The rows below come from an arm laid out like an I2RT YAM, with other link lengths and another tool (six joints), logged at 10 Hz.
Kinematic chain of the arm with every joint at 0, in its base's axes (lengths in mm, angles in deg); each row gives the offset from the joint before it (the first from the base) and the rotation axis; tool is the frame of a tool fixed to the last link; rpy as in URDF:
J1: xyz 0 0 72.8 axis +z
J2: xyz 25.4 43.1 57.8 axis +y
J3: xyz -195.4 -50.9 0 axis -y
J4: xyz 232.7 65.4 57 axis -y
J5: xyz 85.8 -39.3 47 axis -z
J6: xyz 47 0 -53.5 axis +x
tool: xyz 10 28 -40 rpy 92.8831 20.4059 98.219
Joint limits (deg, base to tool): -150..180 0..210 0..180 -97..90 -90..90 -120..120
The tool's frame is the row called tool.
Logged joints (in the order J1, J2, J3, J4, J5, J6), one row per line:
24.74 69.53 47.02 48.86 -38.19 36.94
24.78 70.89 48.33 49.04 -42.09 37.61
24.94 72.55 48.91 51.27 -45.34 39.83
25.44 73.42 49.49 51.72 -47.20 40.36
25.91 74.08 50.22 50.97 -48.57 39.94
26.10 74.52 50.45 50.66 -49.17 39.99
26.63 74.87 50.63 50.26 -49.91 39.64
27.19 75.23 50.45 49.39 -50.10 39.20
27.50 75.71 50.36 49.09 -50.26 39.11
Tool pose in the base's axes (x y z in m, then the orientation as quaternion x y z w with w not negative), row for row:
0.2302 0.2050 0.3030 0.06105 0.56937 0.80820 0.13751
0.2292 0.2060 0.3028 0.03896 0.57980 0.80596 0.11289
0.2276 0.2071 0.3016 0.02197 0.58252 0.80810 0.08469
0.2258 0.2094 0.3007 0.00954 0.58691 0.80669 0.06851
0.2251 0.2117 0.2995 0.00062 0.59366 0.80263 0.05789
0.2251 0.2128 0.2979 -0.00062 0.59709 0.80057 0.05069
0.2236 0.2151 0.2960 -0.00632 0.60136 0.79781 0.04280
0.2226 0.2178 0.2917 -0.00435 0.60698 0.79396 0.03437
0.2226 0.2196 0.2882 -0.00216 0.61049 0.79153 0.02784
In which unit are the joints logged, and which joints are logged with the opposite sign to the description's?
The joints are logged in degrees. Opposite sign: none.
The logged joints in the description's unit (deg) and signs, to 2 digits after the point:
24.74 69.53 47.02 48.86 -38.19 36.94
24.78 70.89 48.33 49.04 -42.09 37.61
24.94 72.55 48.91 51.27 -45.34 39.83
25.44 73.42 49.49 51.72 -47.20 40.36
25.91 74.08 50.22 50.97 -48.57 39.94
26.10 74.52 50.45 50.66 -49.17 39.99
26.63 74.87 50.63 50.26 -49.91 39.64
27.19 75.23 50.45 49.39 -50.10 39.20
27.50 75.71 50.36 49.09 -50.26 39.11

